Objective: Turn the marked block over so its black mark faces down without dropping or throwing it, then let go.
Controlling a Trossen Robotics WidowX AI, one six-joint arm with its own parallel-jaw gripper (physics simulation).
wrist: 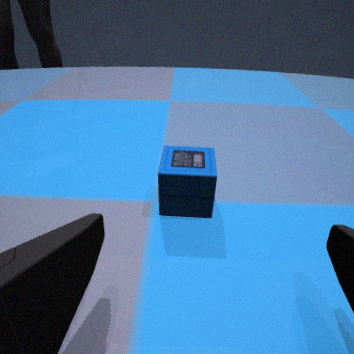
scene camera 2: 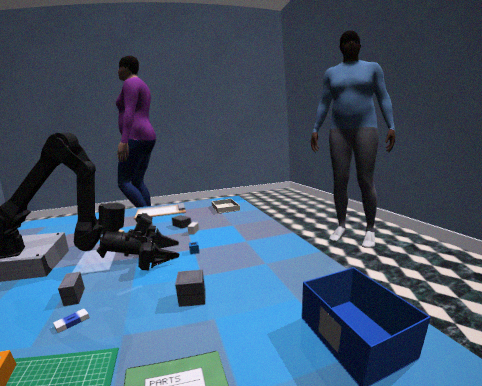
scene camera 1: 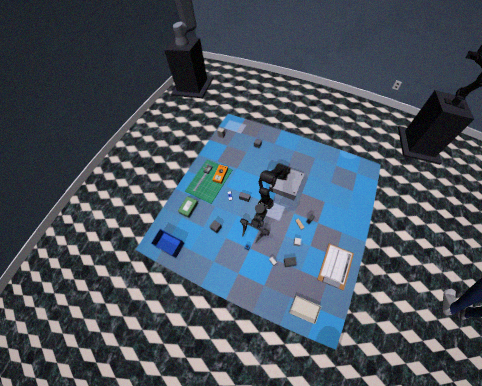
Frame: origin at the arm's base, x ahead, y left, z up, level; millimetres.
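Where they show: gripper, fingertip midpoint: (wrist: 216,231) (scene camera 2: 179,248) (scene camera 1: 248,239); arm's base at its link origin: (scene camera 2: 10,252) (scene camera 1: 282,175).
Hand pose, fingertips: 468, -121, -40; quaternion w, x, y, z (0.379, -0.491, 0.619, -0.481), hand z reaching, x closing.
Note:
Things, the pixels of their top centre, and the offset from my fingertips, as dx, dy, dz.
- marked block at its top centre: (wrist: 188,157) (scene camera 2: 193,243) (scene camera 1: 247,246) +44, +2, +5
- dark grey block at its top centre: (scene camera 2: 189,276) (scene camera 1: 215,225) -31, -217, +31
- blue bin at its top centre: (scene camera 2: 360,298) (scene camera 1: 165,241) +148, -470, +54
- white block at its top centre: (scene camera 2: 192,224) (scene camera 1: 273,260) +94, +166, +9
- dark block at its top centre: (scene camera 2: 180,217) (scene camera 1: 290,261) +77, +264, +12
- pale tray at its top centre: (scene camera 2: 224,202) (scene camera 1: 305,309) +319, +393, +4
The marked block (scene camera 1: 247,246) (scene camera 2: 194,247) (wrist: 187,185) is a small blue cube with darker sides. It sits flat on the tiled surface, and its black mark, a dark printed patch, faces up in the wrist view. My gripper (scene camera 1: 250,238) (scene camera 2: 178,249) (wrist: 216,231) is open, with nothing between its fingers. The fingers point roughly level, low above the surface. The block lies just ahead of the fingertips, apart from them, and between their two lines in the wrist view, nearer the left finger's line. The block's underside and far side are hidden.
A dark grey block (scene camera 1: 215,226) (scene camera 2: 190,287) and a blue bin (scene camera 1: 168,243) (scene camera 2: 367,325) stand to one side. A white block (scene camera 1: 273,260) (scene camera 2: 193,228) and another dark block (scene camera 1: 290,262) (scene camera 2: 181,221) lie on the other side. A pale tray (scene camera 1: 305,309) (scene camera 2: 226,205) stands farther off.

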